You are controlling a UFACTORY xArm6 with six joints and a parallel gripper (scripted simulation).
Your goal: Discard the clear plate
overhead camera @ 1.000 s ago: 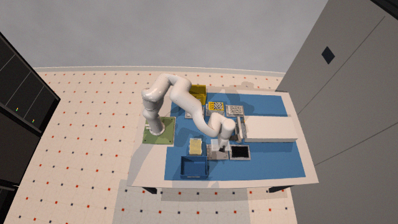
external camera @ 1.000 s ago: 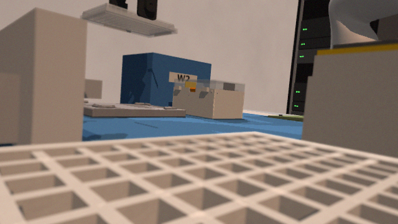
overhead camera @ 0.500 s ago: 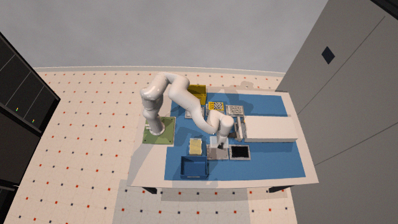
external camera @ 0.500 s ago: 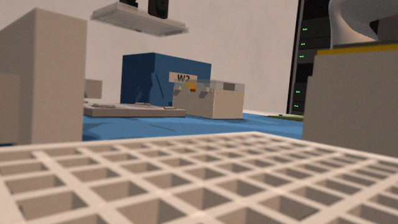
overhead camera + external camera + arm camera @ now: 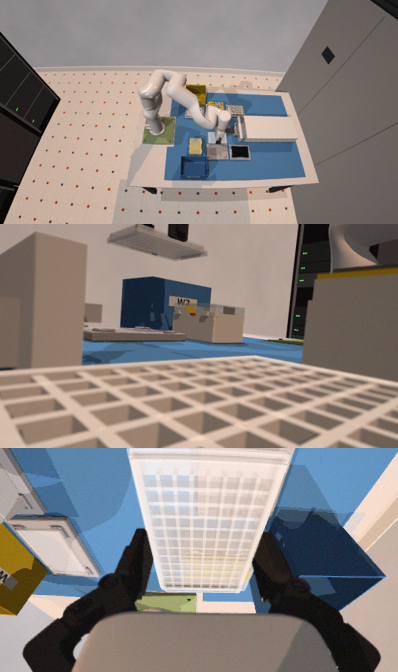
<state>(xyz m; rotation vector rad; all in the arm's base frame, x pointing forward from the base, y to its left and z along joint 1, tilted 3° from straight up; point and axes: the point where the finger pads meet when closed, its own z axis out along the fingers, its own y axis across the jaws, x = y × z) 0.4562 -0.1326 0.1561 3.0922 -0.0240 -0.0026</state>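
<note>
Right now my hand is 150 mm past the yellow waste bin W1, 450 mm to the right of it and 120 mm above it. From my hand the other things lie so: grey work nest N4: 20 mm ahead, 50 mm to the right, 150 mm below; then clear plate: 10 mm below; then black plate: 190 mm ahead, 60 mm to the right, 140 mm below.
</note>
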